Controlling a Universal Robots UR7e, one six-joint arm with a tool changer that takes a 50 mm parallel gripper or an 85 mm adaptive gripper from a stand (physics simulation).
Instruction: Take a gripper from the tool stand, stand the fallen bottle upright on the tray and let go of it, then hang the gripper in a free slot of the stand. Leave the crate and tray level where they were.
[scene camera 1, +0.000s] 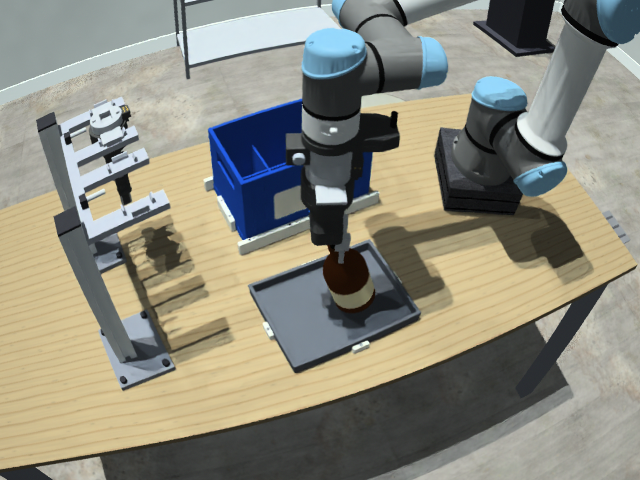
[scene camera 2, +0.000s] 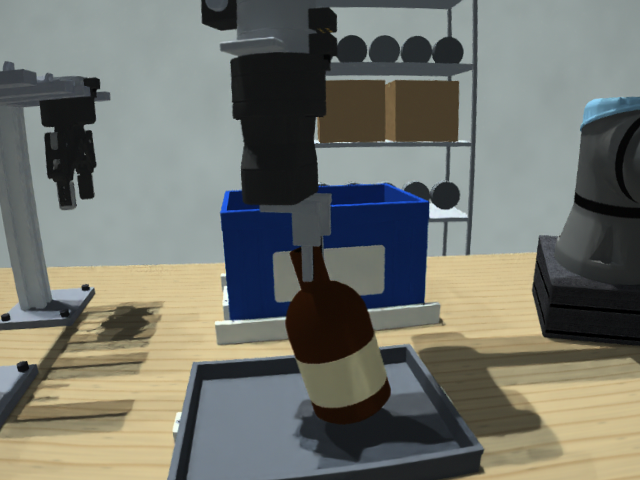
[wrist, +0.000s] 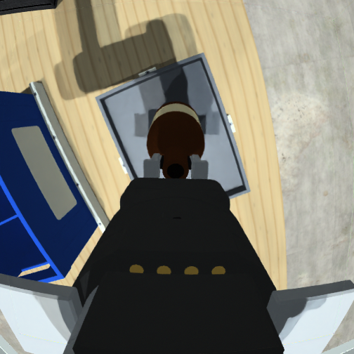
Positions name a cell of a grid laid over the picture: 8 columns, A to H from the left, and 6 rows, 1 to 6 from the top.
Labels:
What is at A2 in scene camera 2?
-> An adaptive gripper.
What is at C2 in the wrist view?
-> A grey tray.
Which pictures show the blue crate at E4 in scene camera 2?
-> Scene camera 1, scene camera 2 and the wrist view: all of them.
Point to a brown bottle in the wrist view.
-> D3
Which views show the grey tray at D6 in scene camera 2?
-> Scene camera 1, scene camera 2 and the wrist view: all of them.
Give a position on a brown bottle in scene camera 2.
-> E5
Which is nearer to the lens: the brown bottle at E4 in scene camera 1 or the blue crate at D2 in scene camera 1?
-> The brown bottle.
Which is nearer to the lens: the blue crate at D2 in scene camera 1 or the grey tray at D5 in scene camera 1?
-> The grey tray.

